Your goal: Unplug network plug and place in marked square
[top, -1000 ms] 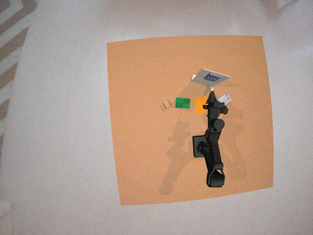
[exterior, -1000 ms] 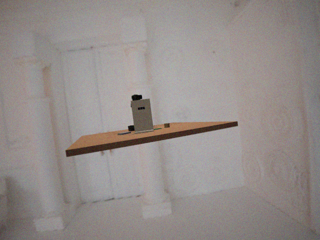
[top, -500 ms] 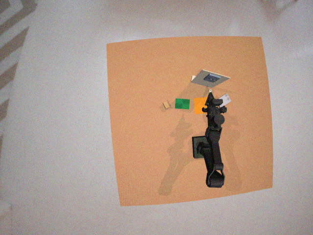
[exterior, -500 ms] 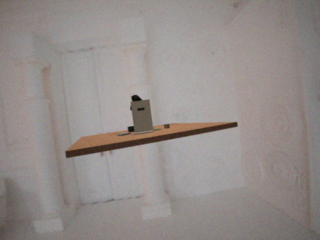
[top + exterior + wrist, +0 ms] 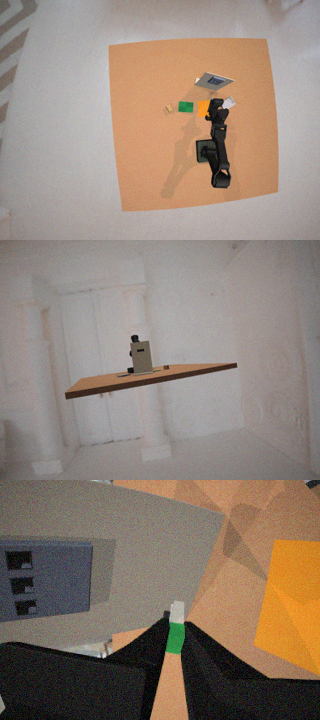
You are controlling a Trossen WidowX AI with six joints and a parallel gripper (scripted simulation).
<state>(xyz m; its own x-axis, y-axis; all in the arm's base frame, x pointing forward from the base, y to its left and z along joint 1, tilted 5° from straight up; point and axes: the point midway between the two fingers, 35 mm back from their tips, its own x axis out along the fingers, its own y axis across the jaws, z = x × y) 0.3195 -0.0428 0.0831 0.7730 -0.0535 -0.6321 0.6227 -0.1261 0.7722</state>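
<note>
Right now the orange marked square is 40 mm behind my gripper tip and 140 mm below it. Round my gripper tip: grey upright panel: 120 mm ahead, 20 mm to the right; small tan block: 20 mm behind, 270 mm to the left, 120 mm below; green plug: right at my gripper tip.
</note>
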